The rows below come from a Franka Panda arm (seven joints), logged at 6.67 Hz.
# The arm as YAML. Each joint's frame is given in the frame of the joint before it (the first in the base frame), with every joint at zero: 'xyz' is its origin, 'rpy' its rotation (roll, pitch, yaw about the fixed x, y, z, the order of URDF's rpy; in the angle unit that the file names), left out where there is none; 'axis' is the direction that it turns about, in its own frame. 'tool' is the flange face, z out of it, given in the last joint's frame.
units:
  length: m
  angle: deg
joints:
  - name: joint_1
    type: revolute
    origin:
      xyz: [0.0, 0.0, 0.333]
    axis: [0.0, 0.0, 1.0]
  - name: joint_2
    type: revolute
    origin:
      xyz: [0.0, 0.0, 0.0]
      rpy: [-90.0, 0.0, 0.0]
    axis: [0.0, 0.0, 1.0]
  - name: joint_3
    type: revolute
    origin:
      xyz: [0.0, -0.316, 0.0]
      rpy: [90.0, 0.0, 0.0]
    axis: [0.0, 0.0, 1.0]
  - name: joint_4
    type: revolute
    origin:
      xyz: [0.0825, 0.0, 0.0]
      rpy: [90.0, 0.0, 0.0]
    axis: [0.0, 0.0, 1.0]
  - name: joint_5
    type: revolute
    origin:
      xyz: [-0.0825, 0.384, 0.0]
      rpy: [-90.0, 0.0, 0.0]
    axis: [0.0, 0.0, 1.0]
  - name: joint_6
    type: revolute
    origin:
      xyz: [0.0, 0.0, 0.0]
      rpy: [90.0, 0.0, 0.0]
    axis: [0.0, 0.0, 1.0]
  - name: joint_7
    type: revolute
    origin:
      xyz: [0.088, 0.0, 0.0]
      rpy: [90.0, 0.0, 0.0]
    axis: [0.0, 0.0, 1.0]
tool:
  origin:
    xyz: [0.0, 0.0, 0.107]
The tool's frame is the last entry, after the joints.
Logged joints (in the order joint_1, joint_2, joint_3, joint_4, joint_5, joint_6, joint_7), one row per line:
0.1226, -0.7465, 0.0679, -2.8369, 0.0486, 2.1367, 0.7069
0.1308, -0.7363, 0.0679, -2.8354, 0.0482, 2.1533, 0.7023
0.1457, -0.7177, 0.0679, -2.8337, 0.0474, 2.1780, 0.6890
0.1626, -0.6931, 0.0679, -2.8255, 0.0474, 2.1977, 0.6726
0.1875, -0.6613, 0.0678, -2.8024, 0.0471, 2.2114, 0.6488
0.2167, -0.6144, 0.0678, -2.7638, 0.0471, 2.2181, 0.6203
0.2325, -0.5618, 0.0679, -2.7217, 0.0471, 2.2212, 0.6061
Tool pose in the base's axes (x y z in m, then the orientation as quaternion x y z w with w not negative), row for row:
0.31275, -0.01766, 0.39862, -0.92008, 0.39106, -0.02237, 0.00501
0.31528, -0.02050, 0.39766, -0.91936, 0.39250, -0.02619, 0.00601
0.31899, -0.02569, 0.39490, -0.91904, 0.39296, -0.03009, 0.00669
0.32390, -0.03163, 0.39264, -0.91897, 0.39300, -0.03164, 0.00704
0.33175, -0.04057, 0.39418, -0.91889, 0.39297, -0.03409, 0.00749
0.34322, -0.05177, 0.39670, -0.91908, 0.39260, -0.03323, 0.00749
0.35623, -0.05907, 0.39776, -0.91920, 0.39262, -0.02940, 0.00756
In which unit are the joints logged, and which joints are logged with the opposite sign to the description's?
The joints are logged in radians. Opposite sign: joint_1.
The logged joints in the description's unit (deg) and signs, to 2 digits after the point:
-7.02, -42.77, 3.89, -162.54, 2.78, 122.42, 40.50
-7.49, -42.19, 3.89, -162.46, 2.76, 123.38, 40.24
-8.35, -41.12, 3.89, -162.36, 2.72, 124.79, 39.48
-9.32, -39.71, 3.89, -161.89, 2.72, 125.92, 38.54
-10.74, -37.89, 3.88, -160.57, 2.70, 126.70, 37.17
-12.42, -35.20, 3.88, -158.35, 2.70, 127.09, 35.54
-13.32, -32.19, 3.89, -155.94, 2.70, 127.27, 34.73

